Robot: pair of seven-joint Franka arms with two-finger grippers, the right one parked.
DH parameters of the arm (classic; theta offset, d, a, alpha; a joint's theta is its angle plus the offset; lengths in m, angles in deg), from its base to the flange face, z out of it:
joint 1: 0 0.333 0 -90
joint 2: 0 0 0 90
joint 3: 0 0.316 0.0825 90
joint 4: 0 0 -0.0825 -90
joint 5: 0 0.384 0 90
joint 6: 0 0 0.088 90
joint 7: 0 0.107 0 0
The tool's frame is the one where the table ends.
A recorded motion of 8 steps. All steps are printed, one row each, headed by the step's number.
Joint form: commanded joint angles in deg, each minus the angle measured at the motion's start. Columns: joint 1, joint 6, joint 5, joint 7, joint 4, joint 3, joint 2.
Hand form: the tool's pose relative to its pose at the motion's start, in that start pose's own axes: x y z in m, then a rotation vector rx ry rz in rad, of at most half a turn. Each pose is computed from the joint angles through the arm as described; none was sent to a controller.
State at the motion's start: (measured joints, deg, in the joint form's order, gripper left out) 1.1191 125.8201 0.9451 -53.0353 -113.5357 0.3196 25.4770
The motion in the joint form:
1: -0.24 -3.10 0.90 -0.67 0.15 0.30 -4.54
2: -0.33 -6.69 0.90 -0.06 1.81 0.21 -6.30
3: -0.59 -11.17 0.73 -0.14 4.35 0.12 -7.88
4: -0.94 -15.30 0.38 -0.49 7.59 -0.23 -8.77
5: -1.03 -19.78 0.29 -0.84 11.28 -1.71 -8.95
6: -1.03 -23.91 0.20 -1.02 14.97 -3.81 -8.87
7: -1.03 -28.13 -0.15 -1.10 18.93 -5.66 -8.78
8: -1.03 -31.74 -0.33 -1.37 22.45 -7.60 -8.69
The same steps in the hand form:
1: -0.0038 -0.0082 -0.0432 -0.0131 0.0288 -0.0057
2: -0.0064 -0.0096 -0.0690 -0.0101 0.0278 0.0063
3: -0.0104 -0.0098 -0.0990 -0.0058 0.0232 0.0076
4: -0.0160 -0.0058 -0.1286 -0.0085 0.0200 0.0095
5: -0.0282 0.0035 -0.1546 -0.0017 0.0121 0.0287
6: -0.0452 0.0151 -0.1786 0.0033 0.0044 0.0604
7: -0.0613 0.0238 -0.2047 0.0036 -0.0052 0.0891
8: -0.0788 0.0313 -0.2280 0.0031 -0.0109 0.1171

